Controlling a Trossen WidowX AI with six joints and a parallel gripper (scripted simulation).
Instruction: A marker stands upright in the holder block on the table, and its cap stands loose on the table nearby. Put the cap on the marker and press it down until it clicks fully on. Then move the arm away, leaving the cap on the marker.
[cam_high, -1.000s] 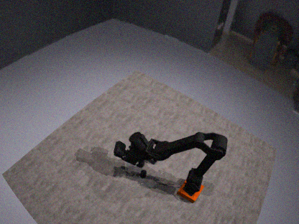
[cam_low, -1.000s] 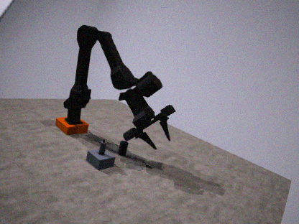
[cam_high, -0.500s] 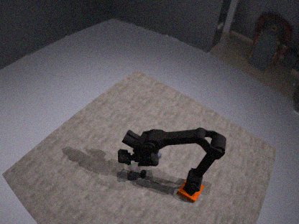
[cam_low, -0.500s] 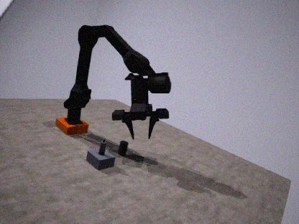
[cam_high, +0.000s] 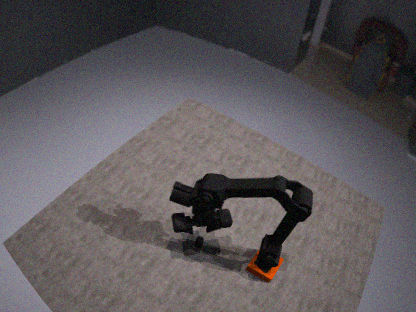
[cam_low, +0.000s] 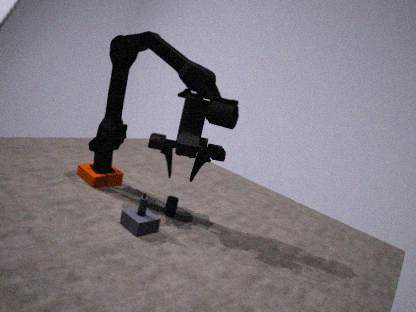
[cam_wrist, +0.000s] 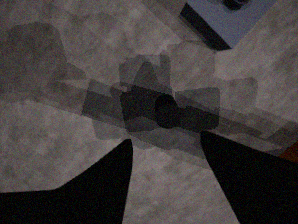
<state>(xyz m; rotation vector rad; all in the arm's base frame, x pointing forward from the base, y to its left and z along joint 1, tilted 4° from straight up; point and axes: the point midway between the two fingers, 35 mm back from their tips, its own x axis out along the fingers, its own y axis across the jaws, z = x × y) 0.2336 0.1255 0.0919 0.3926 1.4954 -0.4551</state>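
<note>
My gripper tip is now 80 mm above the black marker cap and 10 mm past it.
</note>
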